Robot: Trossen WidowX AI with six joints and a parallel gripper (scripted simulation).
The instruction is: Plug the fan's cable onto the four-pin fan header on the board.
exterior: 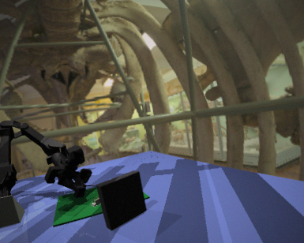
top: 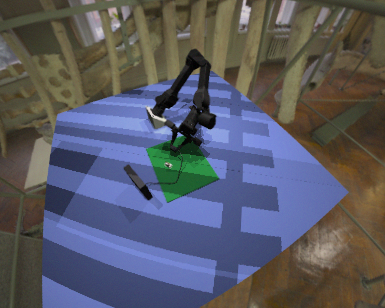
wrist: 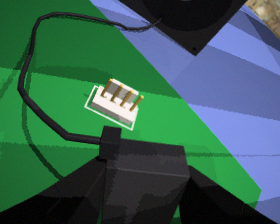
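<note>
Now: gripper tip 5 cm short of the green board and 6 cm above it. Round my gripper tip: white four-pin header 4 cm ahead, 5 cm to the right, 5 cm below; fan plug 1 cm behind, 1 cm below; black cable 2 cm ahead, 1 cm to the left.
</note>
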